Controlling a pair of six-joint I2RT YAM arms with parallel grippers.
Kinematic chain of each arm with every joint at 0, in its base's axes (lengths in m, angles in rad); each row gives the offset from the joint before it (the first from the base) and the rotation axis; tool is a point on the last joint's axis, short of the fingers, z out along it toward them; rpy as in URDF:
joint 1: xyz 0 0 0.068 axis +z
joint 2: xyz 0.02 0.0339 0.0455 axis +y
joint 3: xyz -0.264 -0.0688 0 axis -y
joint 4: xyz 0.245 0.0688 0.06 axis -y
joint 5: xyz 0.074 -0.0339 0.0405 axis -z
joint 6: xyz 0.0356 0 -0.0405 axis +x
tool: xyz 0 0 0 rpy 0 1.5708 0
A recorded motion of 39 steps. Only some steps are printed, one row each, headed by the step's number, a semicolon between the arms.
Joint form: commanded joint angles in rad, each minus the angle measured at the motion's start. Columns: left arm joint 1, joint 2, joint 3, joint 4, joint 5, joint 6; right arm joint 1, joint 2, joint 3, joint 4, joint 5, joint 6.
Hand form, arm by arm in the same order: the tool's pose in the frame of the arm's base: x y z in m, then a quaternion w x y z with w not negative. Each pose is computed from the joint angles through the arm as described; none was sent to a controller.
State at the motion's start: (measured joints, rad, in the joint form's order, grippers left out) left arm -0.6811 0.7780 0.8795 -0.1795 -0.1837 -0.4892; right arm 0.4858 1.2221 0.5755 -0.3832 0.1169 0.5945
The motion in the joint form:
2: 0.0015 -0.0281 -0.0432 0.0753 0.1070 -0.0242; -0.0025 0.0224 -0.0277 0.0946 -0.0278 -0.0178
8: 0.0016 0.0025 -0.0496 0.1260 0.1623 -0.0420; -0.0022 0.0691 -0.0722 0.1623 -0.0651 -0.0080
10: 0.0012 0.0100 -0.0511 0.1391 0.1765 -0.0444; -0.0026 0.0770 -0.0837 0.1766 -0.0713 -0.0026
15: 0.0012 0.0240 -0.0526 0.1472 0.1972 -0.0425; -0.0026 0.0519 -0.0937 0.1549 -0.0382 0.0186
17: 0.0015 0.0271 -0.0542 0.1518 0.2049 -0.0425; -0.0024 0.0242 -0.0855 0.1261 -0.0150 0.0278
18: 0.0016 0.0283 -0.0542 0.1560 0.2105 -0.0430; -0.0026 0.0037 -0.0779 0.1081 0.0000 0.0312
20: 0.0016 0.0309 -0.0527 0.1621 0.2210 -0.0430; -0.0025 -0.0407 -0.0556 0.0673 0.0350 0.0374
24: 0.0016 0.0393 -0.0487 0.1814 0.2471 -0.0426; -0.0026 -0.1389 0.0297 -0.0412 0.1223 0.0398
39: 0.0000 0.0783 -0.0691 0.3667 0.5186 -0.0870; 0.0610 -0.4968 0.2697 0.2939 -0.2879 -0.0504
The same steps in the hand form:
2: 0.1380 -0.1080 0.3724 0.59470 0.03239 0.71262 -0.37075; 0.1983 0.1005 0.1611 0.27030 0.05749 0.95486 0.10895
8: 0.1434 -0.1149 0.3708 0.58454 0.04496 0.70713 -0.39530; 0.1964 0.1011 0.1432 0.25116 0.05657 0.95882 0.11995
10: 0.1446 -0.1166 0.3705 0.58234 0.04914 0.70540 -0.40110; 0.1954 0.1007 0.1393 0.24726 0.05847 0.95947 0.12187
15: 0.1470 -0.1195 0.3685 0.57638 0.05728 0.70740 -0.40508; 0.1915 0.0973 0.1404 0.25143 0.07308 0.95892 0.10916
17: 0.1476 -0.1202 0.3679 0.57483 0.05988 0.70722 -0.40720; 0.1904 0.0958 0.1464 0.25953 0.08061 0.95688 0.10261
18: 0.1477 -0.1206 0.3682 0.57448 0.06157 0.70602 -0.40953; 0.1899 0.0950 0.1515 0.26713 0.08454 0.95478 0.09946
20: 0.1479 -0.1212 0.3689 0.57379 0.06516 0.70392 -0.41354; 0.1894 0.0933 0.1641 0.28576 0.09291 0.94927 0.09269
24: 0.1488 -0.1231 0.3710 0.57284 0.07427 0.69771 -0.42372; 0.1888 0.0895 0.2021 0.33589 0.10982 0.93230 0.07707
39: 0.1488 -0.1357 0.3768 0.53809 0.15959 0.63877 -0.52627; 0.1400 0.0923 0.3808 0.58059 -0.06224 0.69358 0.42188

